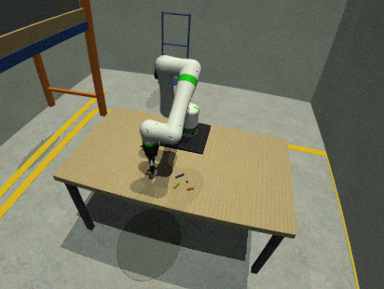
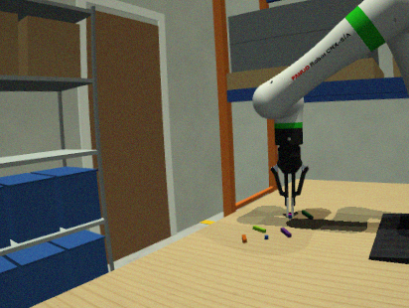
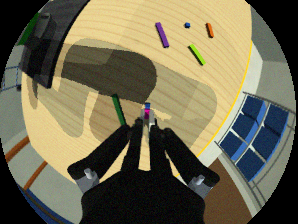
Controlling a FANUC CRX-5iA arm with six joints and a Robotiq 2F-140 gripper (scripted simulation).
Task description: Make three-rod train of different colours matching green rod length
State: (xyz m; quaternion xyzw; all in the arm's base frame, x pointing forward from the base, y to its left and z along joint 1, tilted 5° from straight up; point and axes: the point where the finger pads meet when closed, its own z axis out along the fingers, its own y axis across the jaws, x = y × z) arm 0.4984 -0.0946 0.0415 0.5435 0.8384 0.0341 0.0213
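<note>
Now: hand 30 mm above the magenta rod and 10 mm to the right of it. Round my hand: green rod (50 mm behind, 30 mm below, 20 mm to the right); lime rod (170 mm to the left, 30 mm below, 30 mm ahead); purple rod (170 mm to the left, 60 mm behind, 30 mm below).
</note>
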